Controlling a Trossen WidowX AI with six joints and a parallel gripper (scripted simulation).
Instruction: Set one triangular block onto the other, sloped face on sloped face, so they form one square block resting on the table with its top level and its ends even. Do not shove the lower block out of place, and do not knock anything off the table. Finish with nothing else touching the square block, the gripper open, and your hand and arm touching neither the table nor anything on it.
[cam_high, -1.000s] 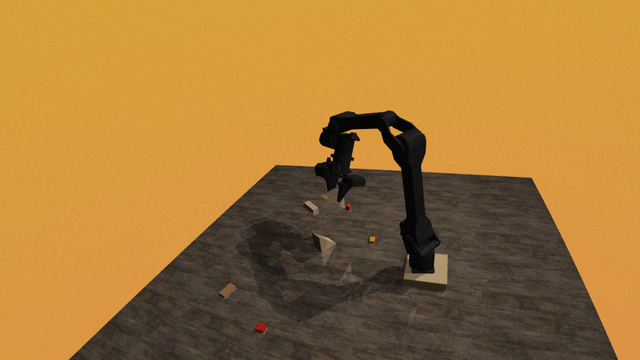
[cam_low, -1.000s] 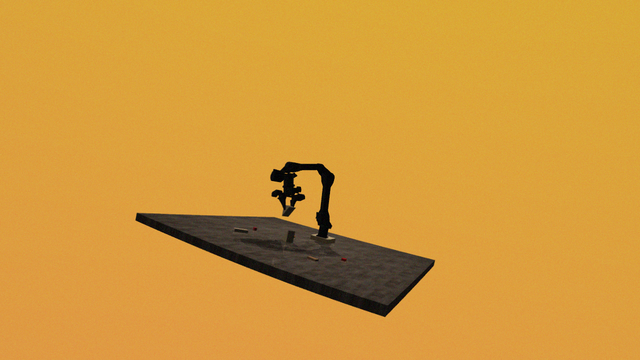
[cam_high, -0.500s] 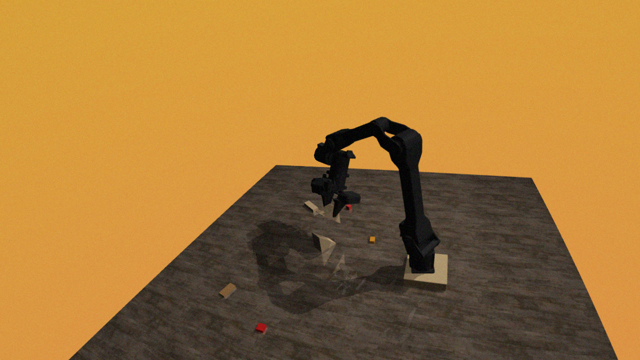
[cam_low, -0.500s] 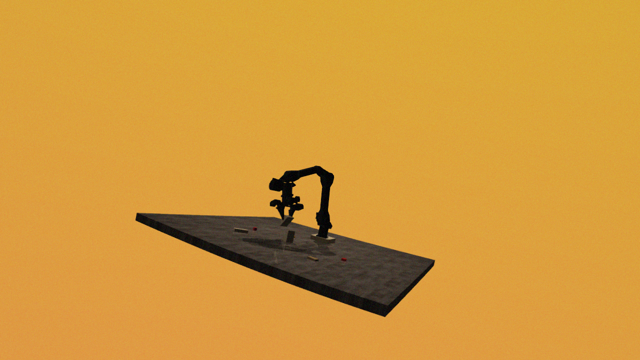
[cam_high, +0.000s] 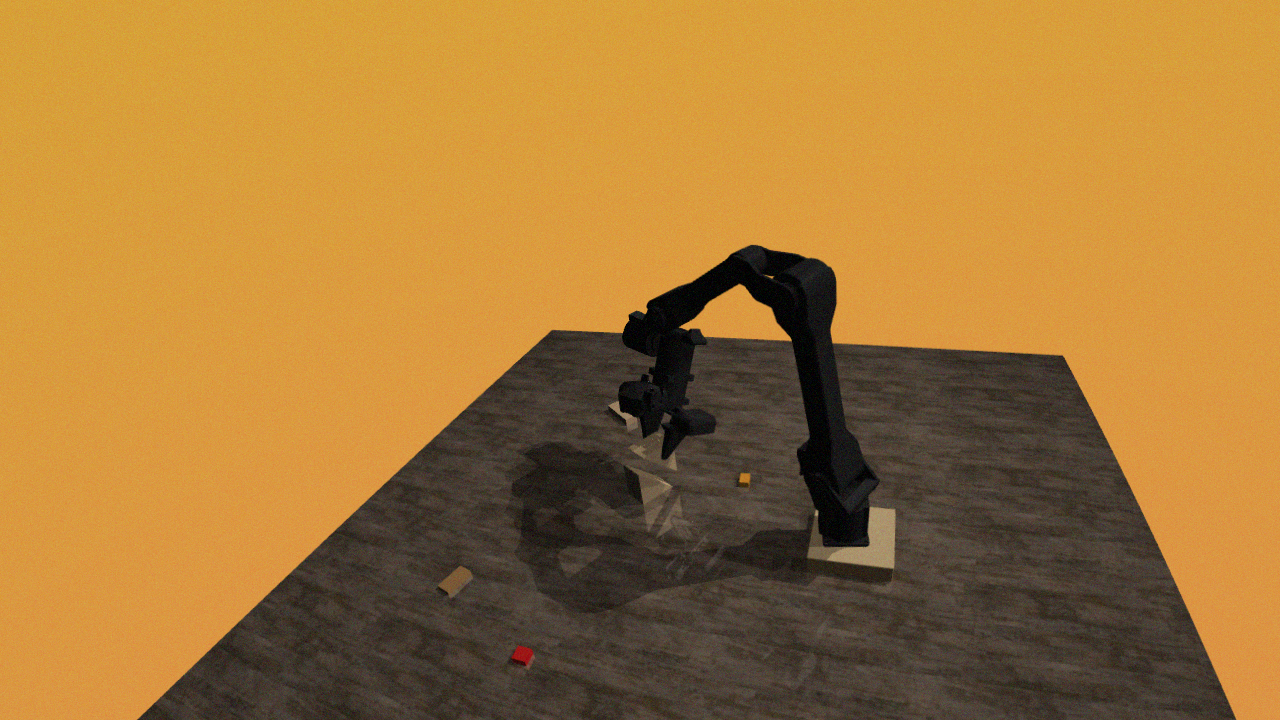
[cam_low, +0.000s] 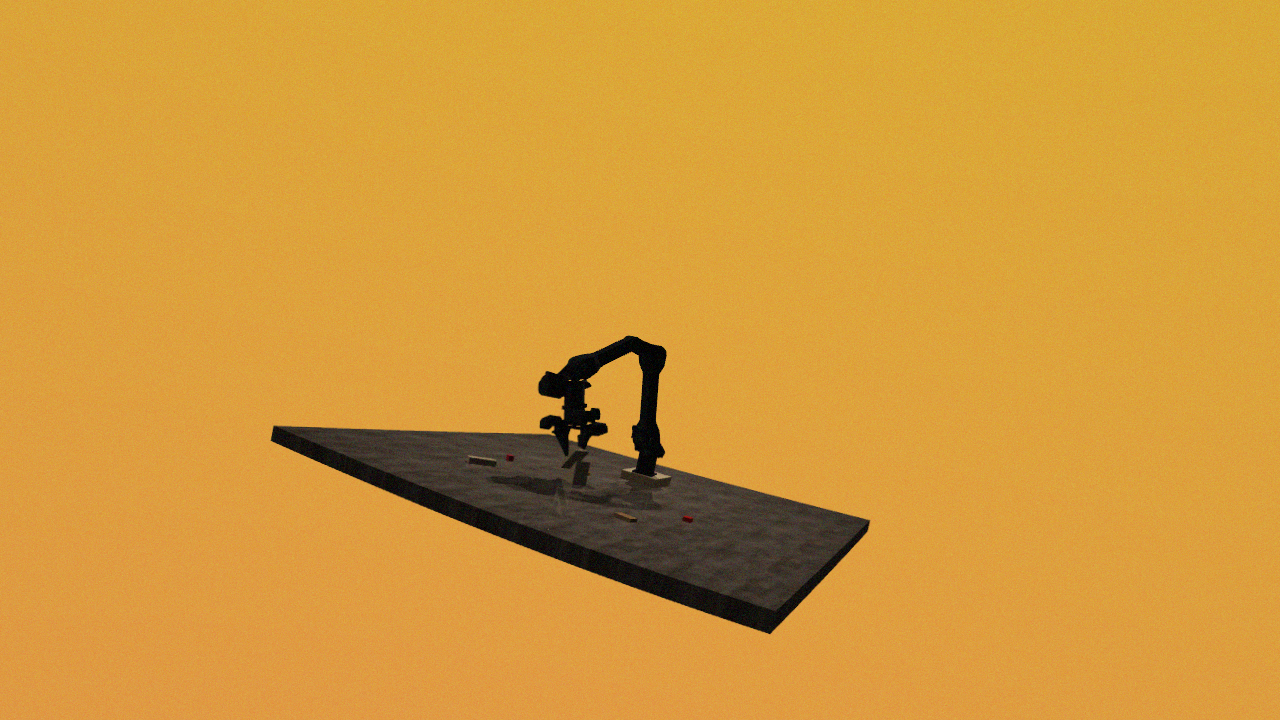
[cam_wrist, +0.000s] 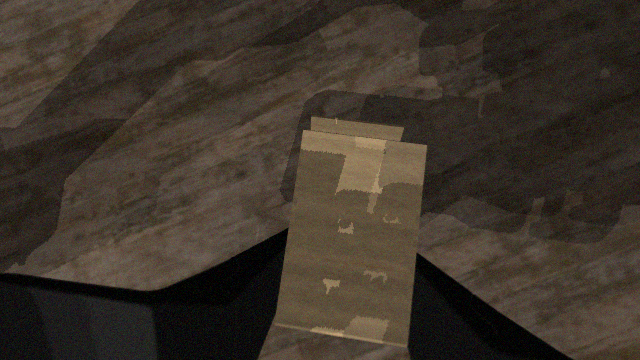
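Now: gripper tip 1 cm to the left of the pale tan triangular block and 1 cm below it. From my gripper tip the other things lie so: orange cube (15 cm behind, 6 cm below, 1 cm to the right); pale bar (21 cm to the right, 12 cm ahead, 6 cm below).
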